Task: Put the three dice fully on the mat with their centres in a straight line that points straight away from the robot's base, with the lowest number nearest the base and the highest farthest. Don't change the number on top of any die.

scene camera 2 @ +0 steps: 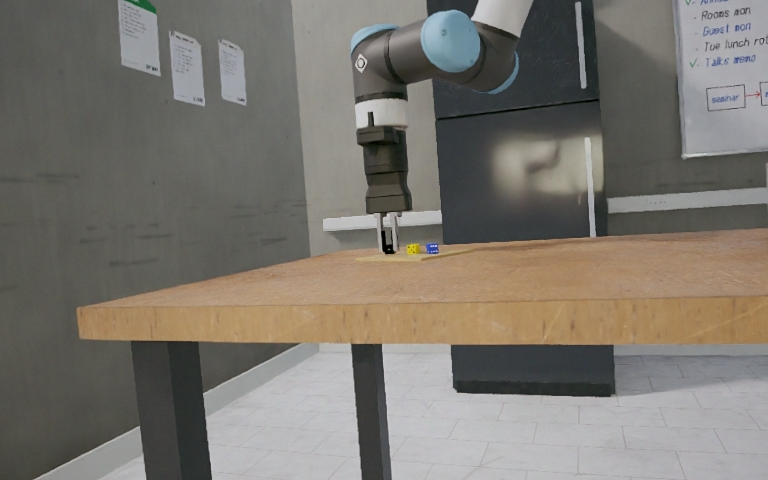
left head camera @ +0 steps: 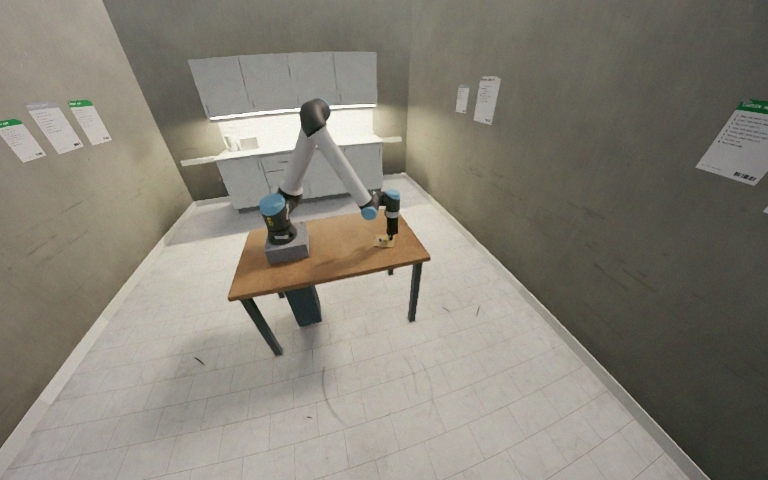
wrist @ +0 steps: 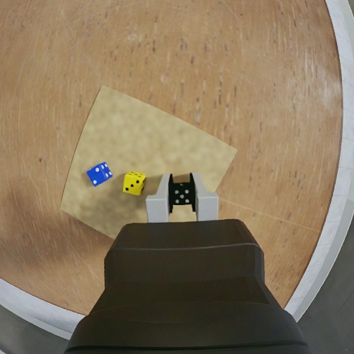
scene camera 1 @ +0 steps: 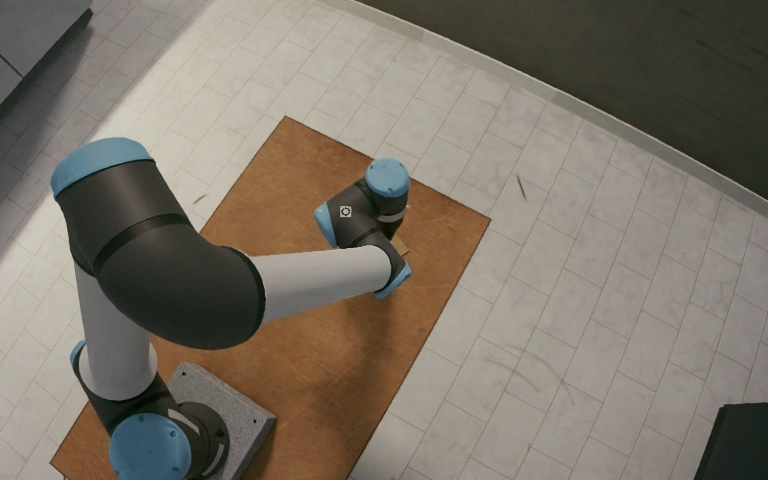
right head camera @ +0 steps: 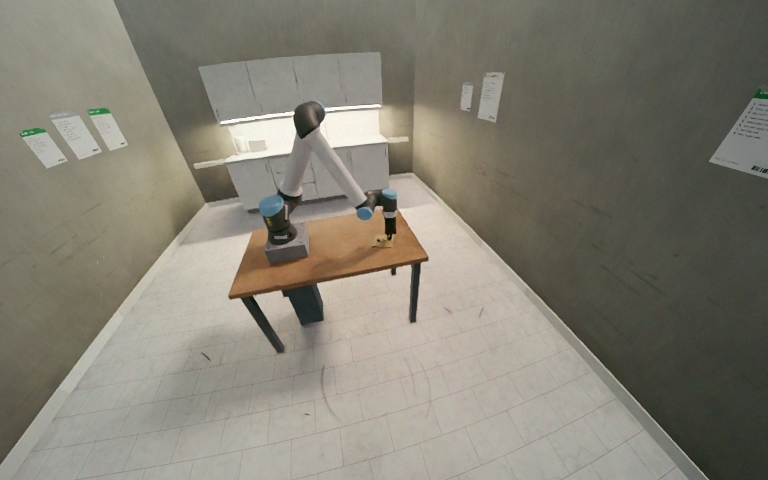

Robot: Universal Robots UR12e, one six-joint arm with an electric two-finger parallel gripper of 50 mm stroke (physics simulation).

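Places are measured from the arm's base along level axes (x left, y back, z up), in metres.
Pixels of known places: gripper, fingertip midpoint: (scene camera 2: 389,251) (left head camera: 390,238) (right head camera: 389,238); arm's base, origin of the base link: (left head camera: 283,235) (right head camera: 283,235).
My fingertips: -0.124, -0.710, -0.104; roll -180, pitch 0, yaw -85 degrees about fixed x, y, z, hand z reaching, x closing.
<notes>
For each thing: its top centre in the pictures, then the offset to it from my fingertips, as dx, dy, dz. Level surfaces: height alone.
- mat, middle of its top: (scene camera 2: 414,253) (scene camera 1: 373,245) (right head camera: 383,240) (left head camera: 384,240) -0.001, +0.043, -0.006
- blue die, middle of its top: (scene camera 2: 432,243) +0.008, +0.076, +0.010
- yellow die, middle of its top: (scene camera 2: 413,244) +0.001, +0.042, +0.010
- wooden table, its level: dz -0.010
The mat (wrist: 145,115) (scene camera 2: 373,259) (scene camera 1: 402,247) is tan and square. In the wrist view, a blue die (wrist: 99,174) (scene camera 2: 432,248) lies on its left part with two pips seemingly on top, and a yellow die (wrist: 134,183) (scene camera 2: 412,249) lies to its right, apparently showing three. My gripper (wrist: 181,184) (scene camera 2: 388,247) (left head camera: 391,236) is shut on a black die (wrist: 182,194), five pips up, right of the yellow die and over the mat. It is at or just above the mat; the exact gap is unclear. The blue die is nearest the base. The arm hides the dice in scene camera 1.
The wooden table (left head camera: 339,254) (scene camera 1: 317,186) carries the robot's grey base block (left head camera: 287,249) (scene camera 1: 243,418) at the other end from the mat. The table's end edge lies beyond the mat. A dark refrigerator (scene camera 2: 515,181) stands behind the table in scene camera 2.
</notes>
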